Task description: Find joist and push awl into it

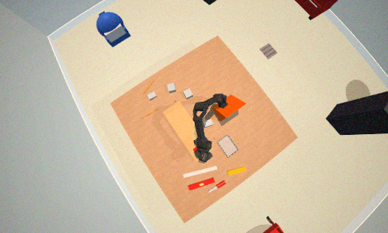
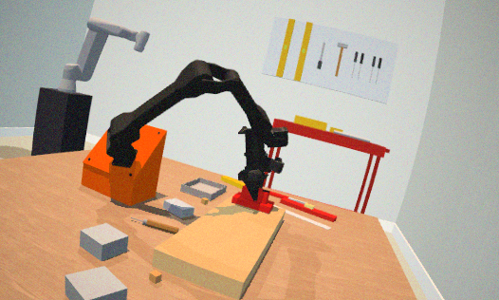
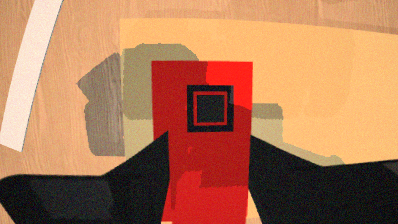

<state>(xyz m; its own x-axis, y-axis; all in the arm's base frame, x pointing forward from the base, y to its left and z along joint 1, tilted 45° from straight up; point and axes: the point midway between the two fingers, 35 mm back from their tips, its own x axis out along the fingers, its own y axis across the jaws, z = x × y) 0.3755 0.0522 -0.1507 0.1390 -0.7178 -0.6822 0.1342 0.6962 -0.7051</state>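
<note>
The grey tray is 200 mm behind my gripper tip, 150 mm to the left of it and 50 mm below it. Also, from my gripper tip: white strip (150 mm to the left, 130 mm ahead, 60 mm below); then red level (230 mm to the left, 190 mm ahead, 50 mm below); then stud finder (20 mm above, 10 mm ahead).
</note>
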